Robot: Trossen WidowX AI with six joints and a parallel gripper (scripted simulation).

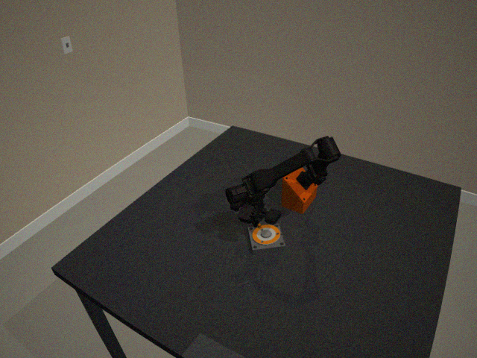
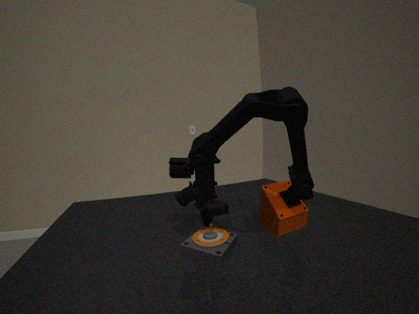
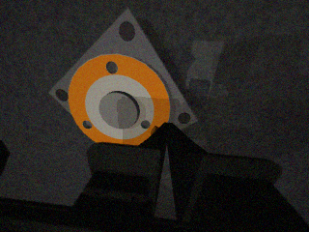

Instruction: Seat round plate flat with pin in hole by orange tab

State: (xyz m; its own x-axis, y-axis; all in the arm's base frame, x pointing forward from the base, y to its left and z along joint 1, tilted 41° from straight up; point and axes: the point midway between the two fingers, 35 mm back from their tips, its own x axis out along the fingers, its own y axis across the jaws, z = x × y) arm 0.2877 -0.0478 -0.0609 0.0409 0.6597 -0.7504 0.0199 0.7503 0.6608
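The base lies 10 mm ahead of my gripper tip, 50 mm to the left of it and 20 mm below it.
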